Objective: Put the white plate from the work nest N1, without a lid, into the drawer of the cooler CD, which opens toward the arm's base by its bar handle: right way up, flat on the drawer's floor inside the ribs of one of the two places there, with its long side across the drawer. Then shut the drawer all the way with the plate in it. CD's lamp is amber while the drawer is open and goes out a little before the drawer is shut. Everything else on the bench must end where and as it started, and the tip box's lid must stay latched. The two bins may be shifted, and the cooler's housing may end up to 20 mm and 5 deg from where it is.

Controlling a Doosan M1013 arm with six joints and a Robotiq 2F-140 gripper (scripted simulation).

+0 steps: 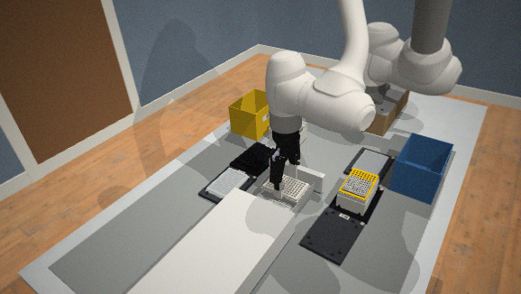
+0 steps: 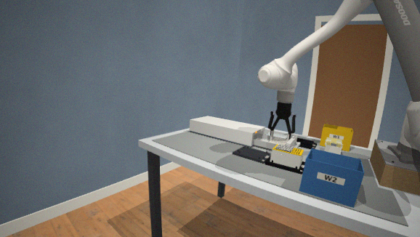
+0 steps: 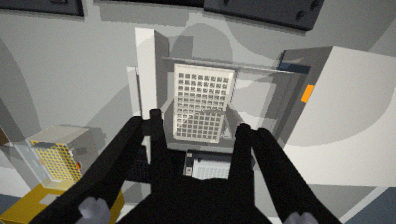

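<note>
The white plate lies 2 cm below my hand. The rest, counted from my hand: drawer: 3 cm below, 3 cm ahead; then work nest N1: 19 cm to the left, 9 cm ahead, 5 cm below; then black plate: 17 cm to the right, 12 cm behind, 4 cm below.
</note>
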